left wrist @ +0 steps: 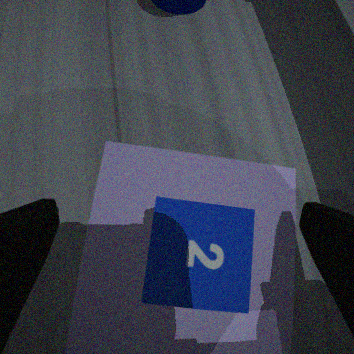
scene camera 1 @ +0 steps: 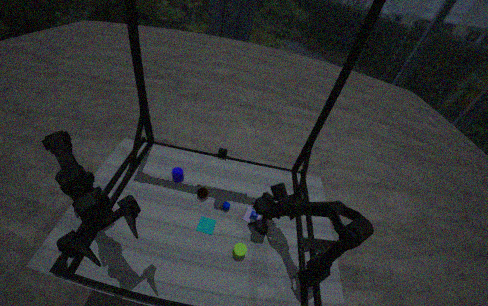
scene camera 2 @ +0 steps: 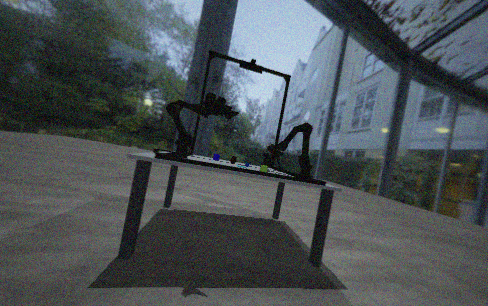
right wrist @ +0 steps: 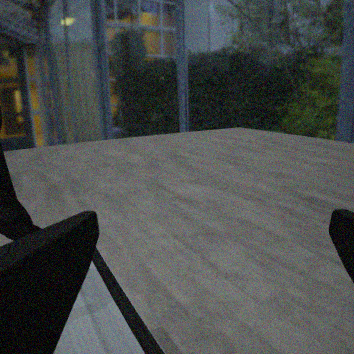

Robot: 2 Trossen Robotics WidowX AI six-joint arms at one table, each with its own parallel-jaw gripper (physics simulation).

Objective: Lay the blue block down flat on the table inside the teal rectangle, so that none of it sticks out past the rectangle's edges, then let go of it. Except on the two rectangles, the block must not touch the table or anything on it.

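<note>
The blue block, marked with a white 2, lies on the pale purple rectangle, with the rectangle's surface showing around it. My left gripper is open and low over the block; in the left wrist view its fingers stand to the left and right of the block, with gaps on both sides. The teal rectangle lies bare, left of the purple one in scene camera 1; it does not show in the left wrist view. My right gripper is open and empty, high above the table.
A small blue cylinder stands between the two rectangles, slightly farther back. A lime green cylinder stands nearer the front. A dark brown round object and a larger blue cylinder are farther back left.
</note>
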